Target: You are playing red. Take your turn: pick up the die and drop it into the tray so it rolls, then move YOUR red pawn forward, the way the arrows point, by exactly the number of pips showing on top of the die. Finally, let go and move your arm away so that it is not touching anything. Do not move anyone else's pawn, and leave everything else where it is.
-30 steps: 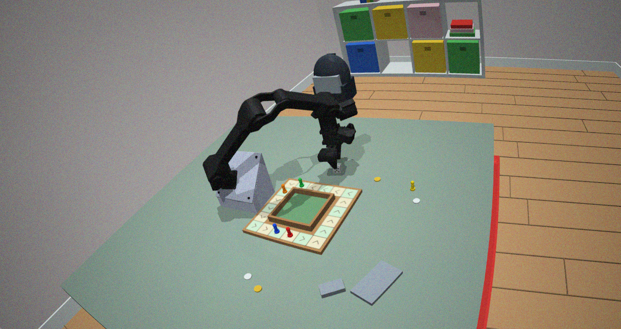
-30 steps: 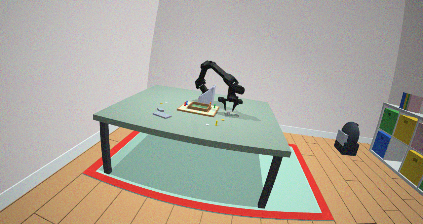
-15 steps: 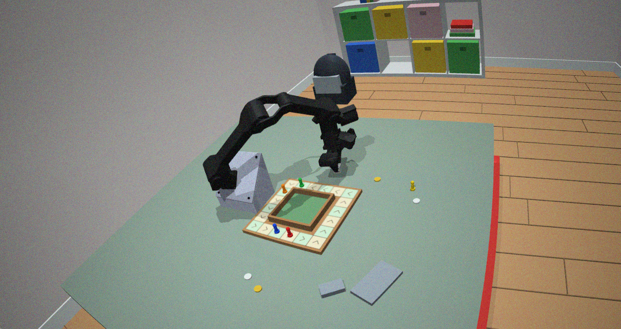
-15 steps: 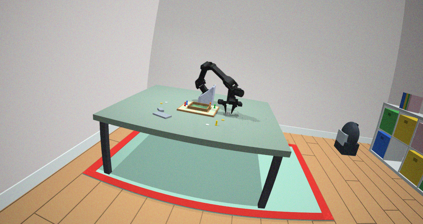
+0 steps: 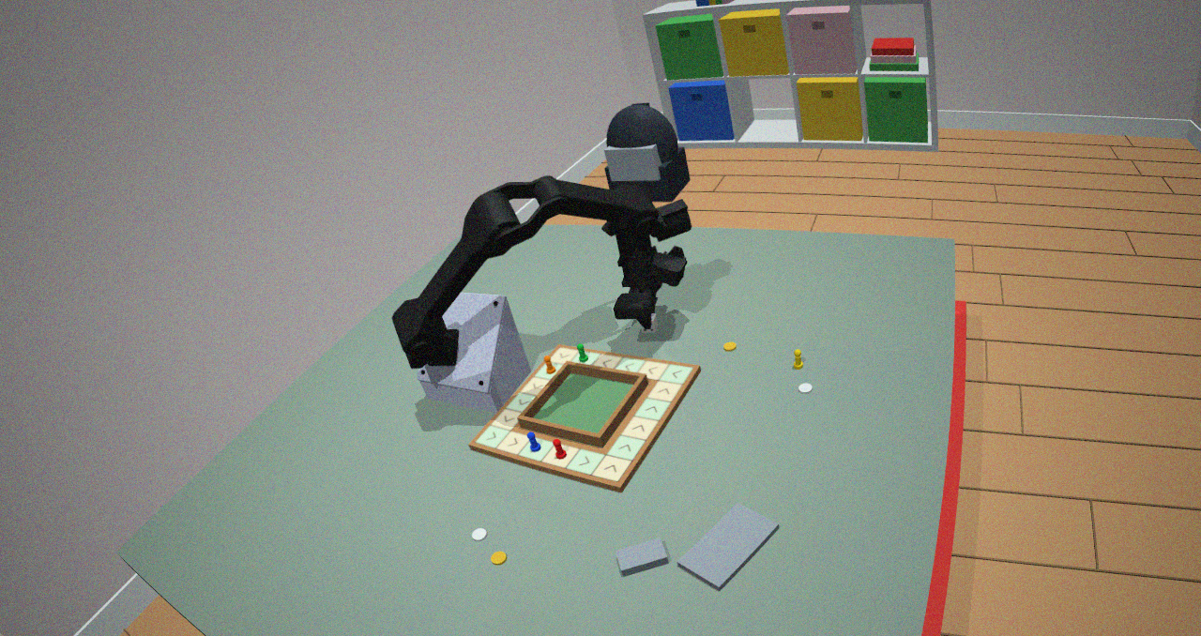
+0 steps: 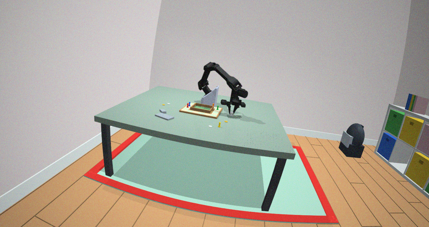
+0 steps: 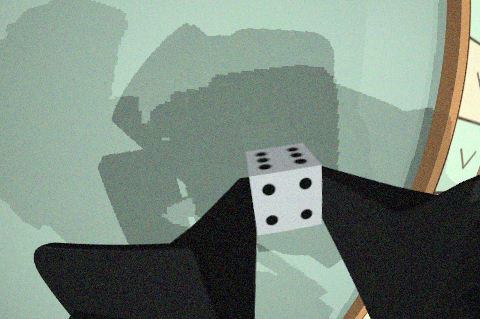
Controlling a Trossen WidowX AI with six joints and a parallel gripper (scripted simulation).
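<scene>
Right now my gripper tip is 3 cm past the red pawn, 34 cm to the left of it and 1 cm below it. From my gripper tip the other things lie so: green pawn (9 cm behind, 11 cm to the right, 1 cm above); orange pawn (14 cm behind, 15 cm to the right, 1 cm above); white die (right at my gripper tip).
</scene>
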